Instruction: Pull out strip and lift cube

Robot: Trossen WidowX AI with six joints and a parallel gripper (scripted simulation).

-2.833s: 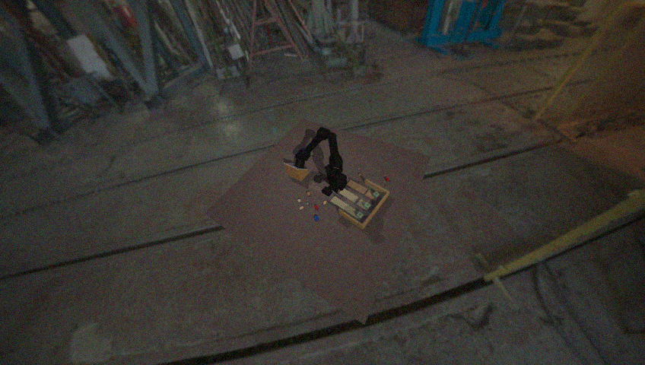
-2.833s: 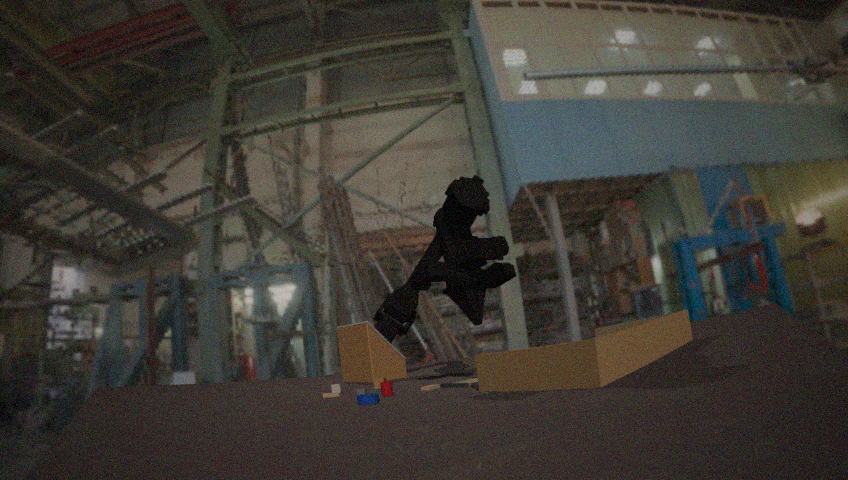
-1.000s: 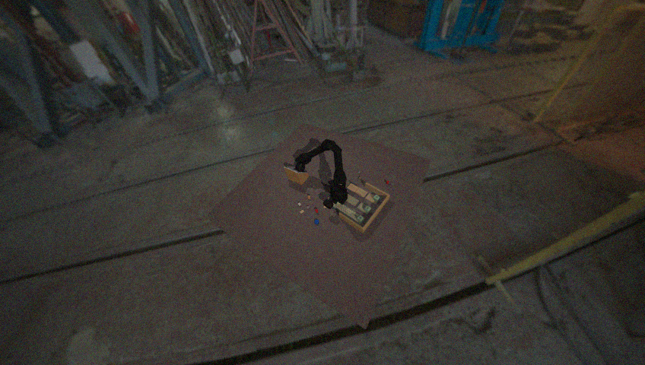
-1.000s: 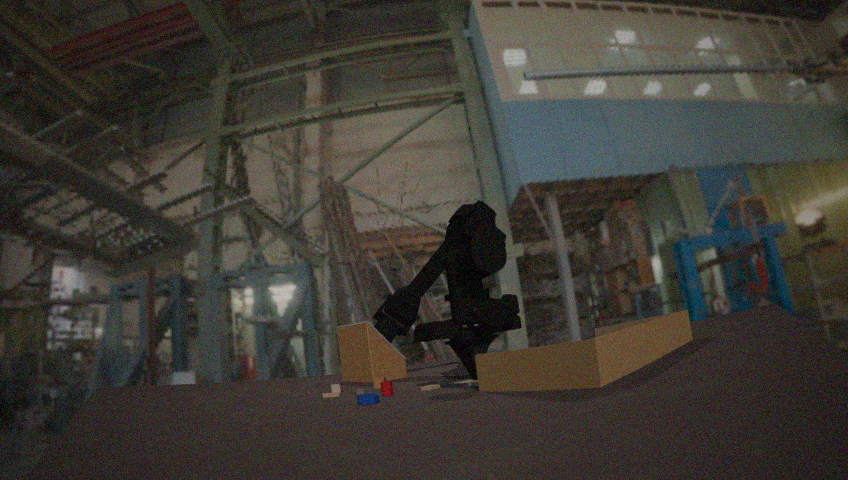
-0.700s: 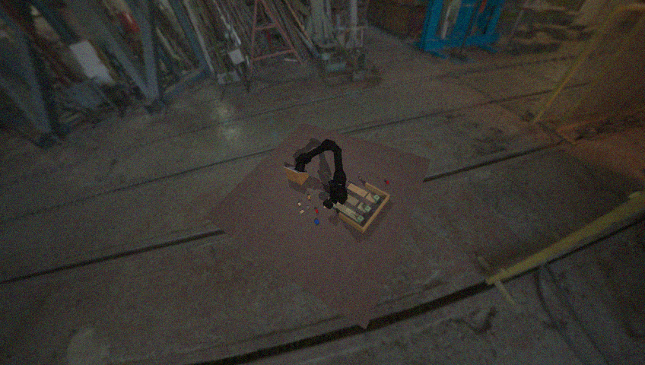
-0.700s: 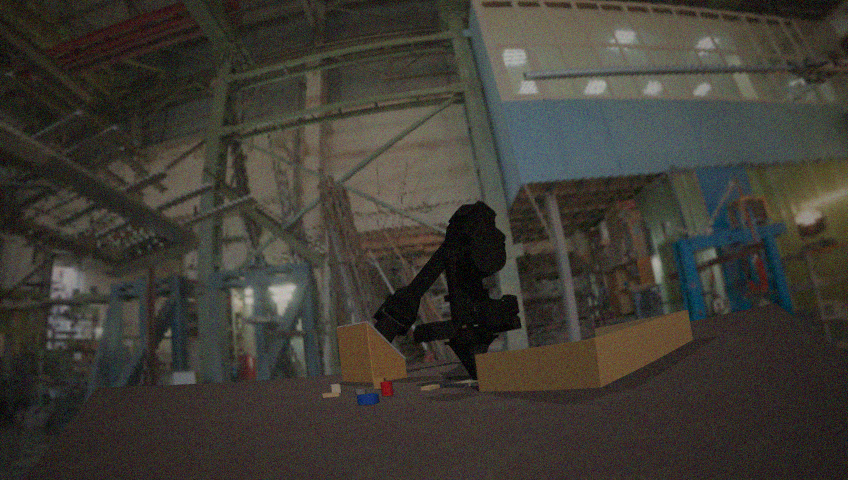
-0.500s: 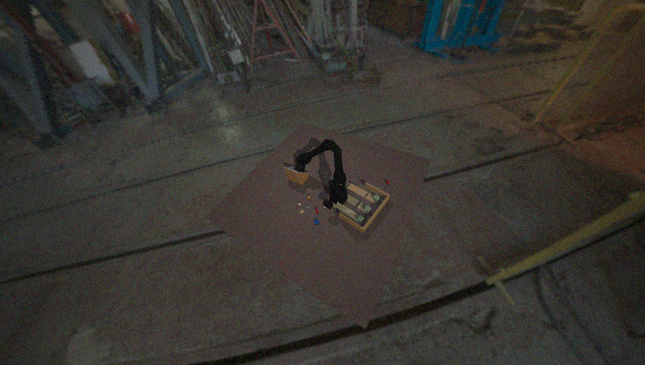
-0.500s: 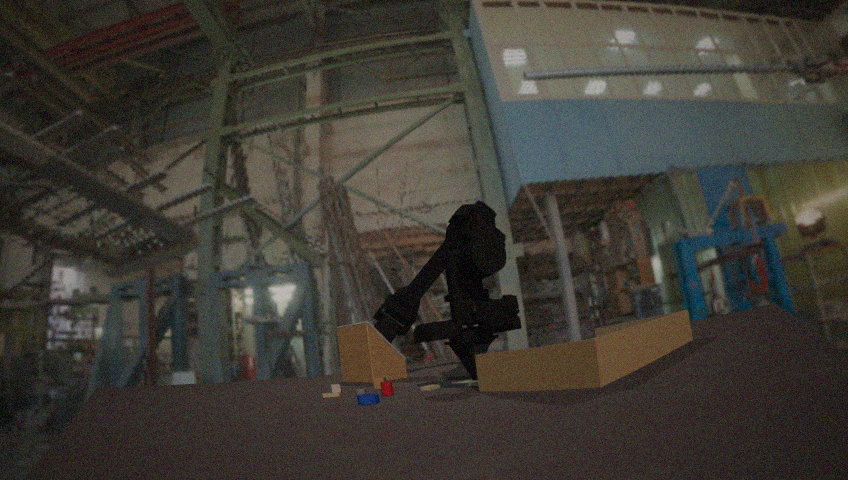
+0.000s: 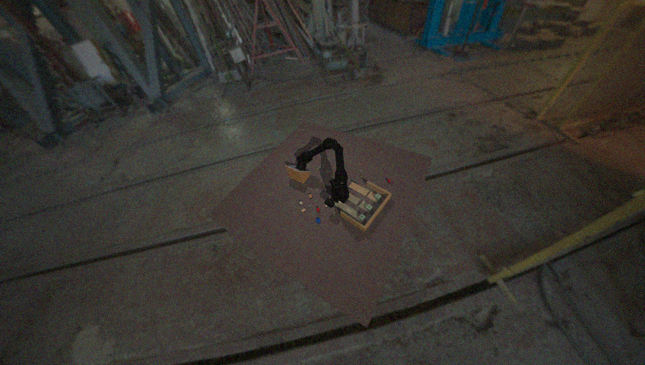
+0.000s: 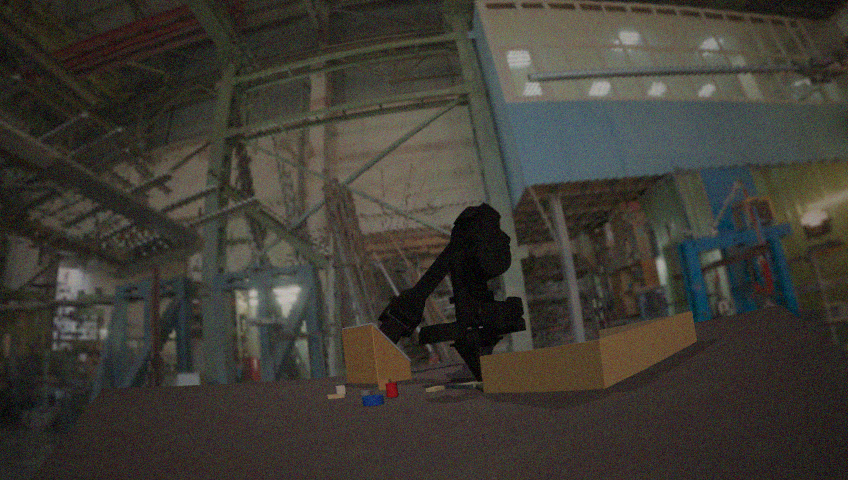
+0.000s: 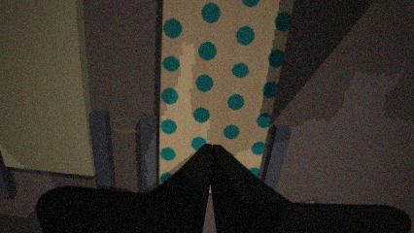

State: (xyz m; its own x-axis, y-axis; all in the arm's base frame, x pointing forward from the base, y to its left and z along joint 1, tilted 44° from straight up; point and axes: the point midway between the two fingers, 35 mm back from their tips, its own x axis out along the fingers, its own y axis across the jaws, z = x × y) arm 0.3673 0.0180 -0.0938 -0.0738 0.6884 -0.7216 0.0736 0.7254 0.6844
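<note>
Right now my gripper tip is 90 mm to the right of the pale plain strip and 50 mm short of it. From my gripper tip the other things lie so: blue piece: 190 mm to the right, 20 mm behind; cream piece: 220 mm behind, 150 mm to the right.
</note>
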